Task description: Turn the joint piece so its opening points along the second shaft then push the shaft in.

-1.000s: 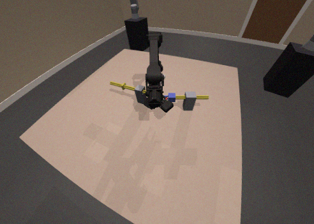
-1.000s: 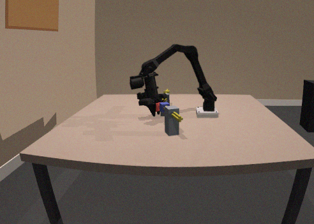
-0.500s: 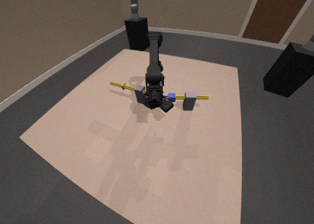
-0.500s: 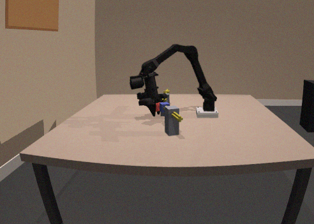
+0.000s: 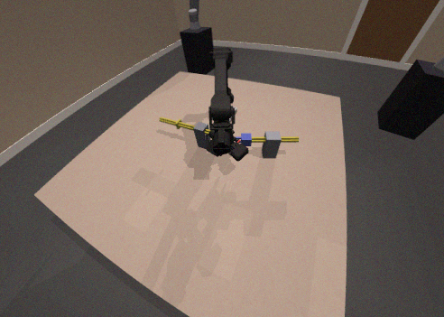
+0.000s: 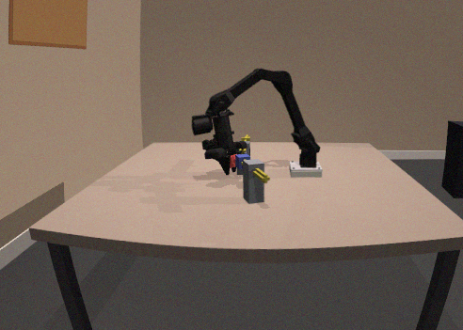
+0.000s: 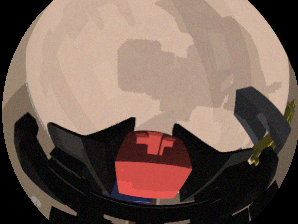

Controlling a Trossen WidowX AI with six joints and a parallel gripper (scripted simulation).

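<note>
My gripper tip is 10 mm past the red joint piece and 50 mm below it.
</note>
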